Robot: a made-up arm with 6 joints.
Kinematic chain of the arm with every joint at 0, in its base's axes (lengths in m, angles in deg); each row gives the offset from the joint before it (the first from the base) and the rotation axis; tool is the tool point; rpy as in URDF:
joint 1: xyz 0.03 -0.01 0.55 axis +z
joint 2: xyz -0.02 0.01 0 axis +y
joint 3: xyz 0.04 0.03 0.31 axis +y
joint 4: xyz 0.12 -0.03 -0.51 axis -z
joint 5: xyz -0.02 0.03 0 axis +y
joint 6: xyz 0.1 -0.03 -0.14 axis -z
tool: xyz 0 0.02 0.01 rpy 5.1 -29.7 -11.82
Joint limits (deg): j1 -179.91..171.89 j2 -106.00..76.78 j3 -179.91..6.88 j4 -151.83..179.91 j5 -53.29..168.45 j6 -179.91..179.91
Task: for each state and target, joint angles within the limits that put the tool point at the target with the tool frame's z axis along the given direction. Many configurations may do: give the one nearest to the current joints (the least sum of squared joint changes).
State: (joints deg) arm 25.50 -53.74 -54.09 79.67 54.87 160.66
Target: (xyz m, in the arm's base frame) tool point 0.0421 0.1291 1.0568 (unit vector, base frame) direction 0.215 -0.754 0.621
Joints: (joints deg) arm 31.56 -94.11 -41.71 61.52 78.66 160.56
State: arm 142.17 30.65 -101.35 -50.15 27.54 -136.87
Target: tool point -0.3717 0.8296 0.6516 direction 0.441 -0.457 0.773
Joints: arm 114.62 55.95 -129.25 -25.55 11.83 -121.47
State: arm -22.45 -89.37 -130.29 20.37 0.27 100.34
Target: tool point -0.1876 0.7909 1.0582 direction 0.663 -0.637 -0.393
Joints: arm -73.02 -69.41 -143.11 -3.92 -19.90 71.17
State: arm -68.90 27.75 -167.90 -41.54 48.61 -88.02
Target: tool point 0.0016 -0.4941 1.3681 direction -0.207 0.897 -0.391
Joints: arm -95.86 5.30 -135.13 -29.43 25.19 -51.90
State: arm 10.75 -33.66 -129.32 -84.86 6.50 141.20
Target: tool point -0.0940 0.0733 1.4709 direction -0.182 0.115 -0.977
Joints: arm 25.87 -22.01 -140.19 -76.61 -19.42 151.39
